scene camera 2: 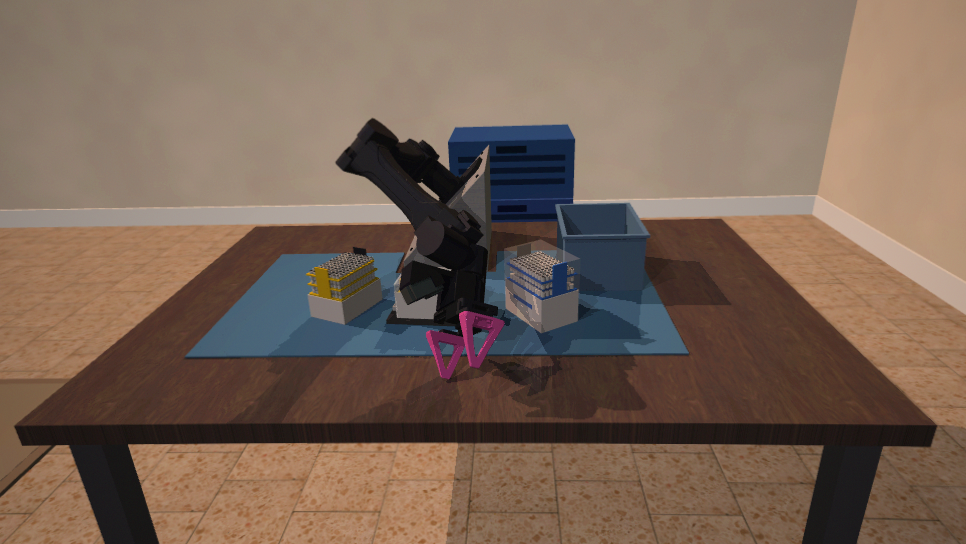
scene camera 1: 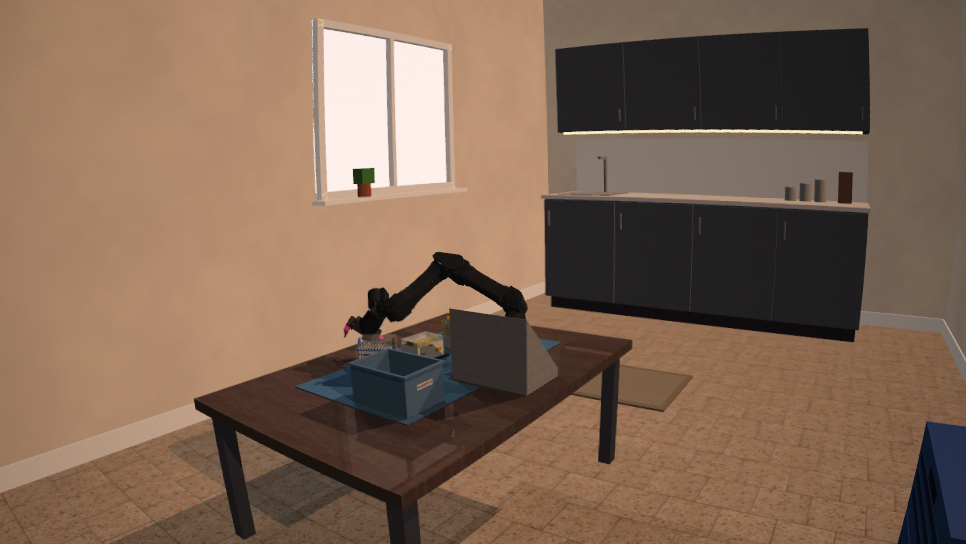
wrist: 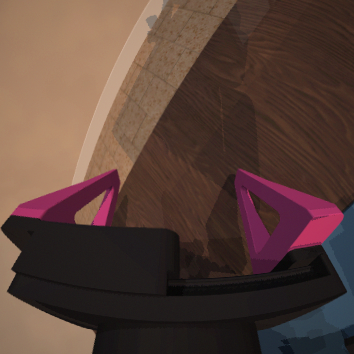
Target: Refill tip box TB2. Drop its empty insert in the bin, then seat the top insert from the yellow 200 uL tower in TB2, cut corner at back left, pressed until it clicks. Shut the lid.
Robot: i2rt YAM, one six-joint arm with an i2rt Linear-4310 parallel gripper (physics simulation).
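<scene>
The yellow tower stands on the left of the mat in the second scene view, with several tip layers on a white base. A white box, apparently TB2, sits on a dark base between the towers. Yellow shows on its top in the first scene view; the arm hides much of it in the second, so its insert and lid cannot be made out. The blue-grey bin stands at the mat's far right in the second view. My gripper is open and empty, in front of the box, above the table's near part.
A blue tower with a clear cover stands right of my gripper, between it and the bin. A grey slanted panel stands beside the arm's base. The blue mat lies on the wooden table. A window wall runs along the table's side.
</scene>
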